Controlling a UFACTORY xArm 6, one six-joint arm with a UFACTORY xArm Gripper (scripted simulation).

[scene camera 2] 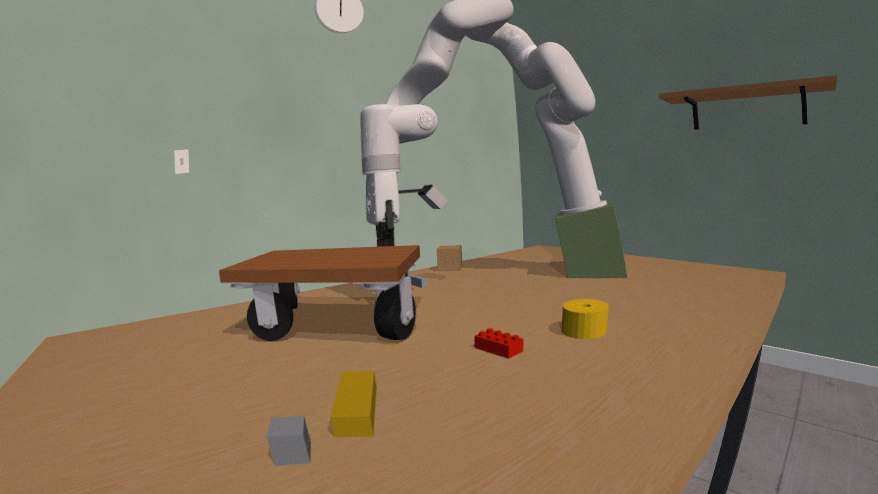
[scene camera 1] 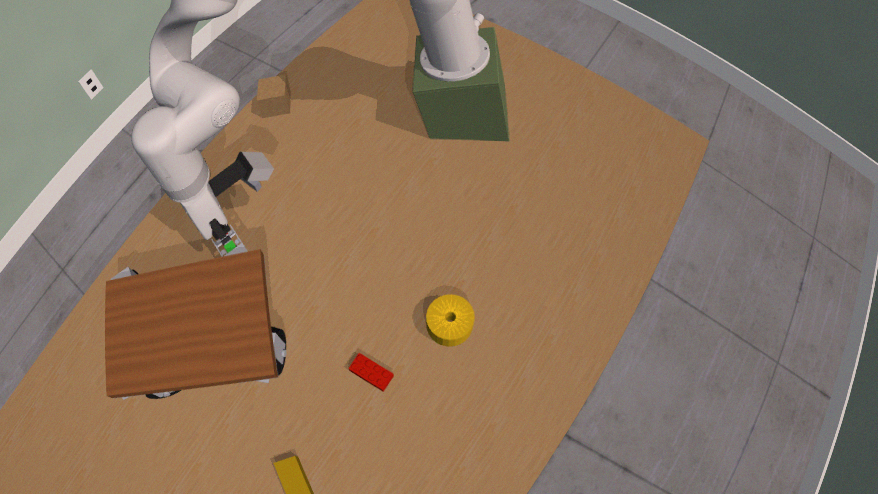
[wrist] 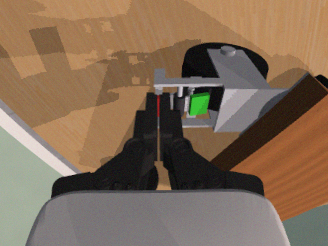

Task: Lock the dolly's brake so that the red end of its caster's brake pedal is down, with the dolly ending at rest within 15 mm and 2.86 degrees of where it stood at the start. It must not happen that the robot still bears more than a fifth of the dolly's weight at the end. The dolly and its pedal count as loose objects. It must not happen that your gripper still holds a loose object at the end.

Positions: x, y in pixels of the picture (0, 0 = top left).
Labels:
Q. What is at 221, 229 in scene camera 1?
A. The gripper.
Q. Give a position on a red brick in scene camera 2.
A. At 494, 343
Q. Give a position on a grey cube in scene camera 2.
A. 288, 438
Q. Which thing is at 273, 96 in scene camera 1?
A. A wooden cube.

